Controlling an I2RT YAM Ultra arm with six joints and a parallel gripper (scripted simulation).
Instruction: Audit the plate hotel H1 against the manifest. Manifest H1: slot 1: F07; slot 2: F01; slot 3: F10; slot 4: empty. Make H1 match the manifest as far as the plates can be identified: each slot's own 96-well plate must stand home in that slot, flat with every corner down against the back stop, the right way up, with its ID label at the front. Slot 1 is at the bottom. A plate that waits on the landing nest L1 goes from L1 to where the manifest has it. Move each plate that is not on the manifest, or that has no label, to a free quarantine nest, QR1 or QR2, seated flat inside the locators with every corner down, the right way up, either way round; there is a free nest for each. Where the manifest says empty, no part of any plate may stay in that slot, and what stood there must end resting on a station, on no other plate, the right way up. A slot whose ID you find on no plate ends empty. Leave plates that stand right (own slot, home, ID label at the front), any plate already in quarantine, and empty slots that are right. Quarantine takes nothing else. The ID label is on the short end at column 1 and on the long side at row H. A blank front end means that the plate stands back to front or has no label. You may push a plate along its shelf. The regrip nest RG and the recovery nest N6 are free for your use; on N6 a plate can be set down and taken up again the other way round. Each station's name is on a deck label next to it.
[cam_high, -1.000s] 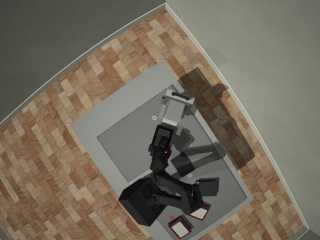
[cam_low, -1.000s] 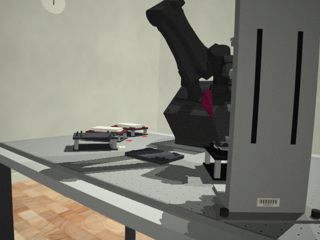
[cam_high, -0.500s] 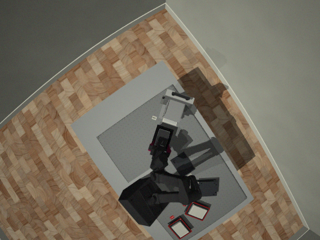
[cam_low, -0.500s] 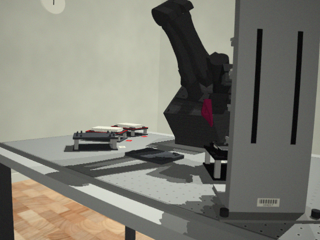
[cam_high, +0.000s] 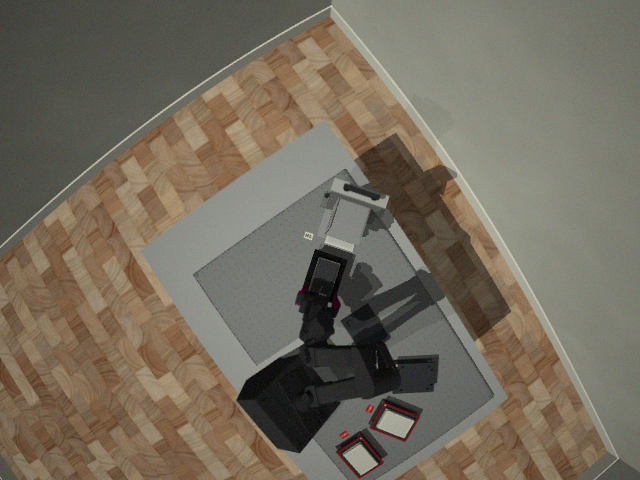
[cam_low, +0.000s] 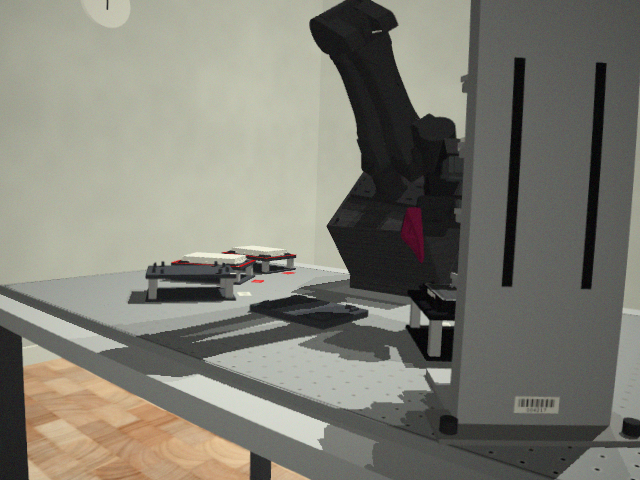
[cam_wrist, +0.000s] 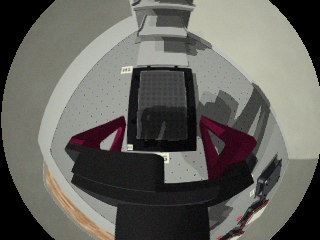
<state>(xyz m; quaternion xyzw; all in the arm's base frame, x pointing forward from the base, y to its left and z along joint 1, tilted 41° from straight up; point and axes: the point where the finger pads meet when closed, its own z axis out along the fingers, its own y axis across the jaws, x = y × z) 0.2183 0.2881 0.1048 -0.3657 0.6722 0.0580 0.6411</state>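
My hand is 50 mm above the dark 96-well plate, 30 mm to the right of it and 30 mm short of it. The rest, counted from my hand: N6 deck label: 330 mm to the right, 120 mm below, 110 mm ahead; then H1 deck label: 190 mm to the left, 120 mm below, 30 mm ahead; then grey hotel back wall: 220 mm to the left, 190 mm ahead, 80 mm above.
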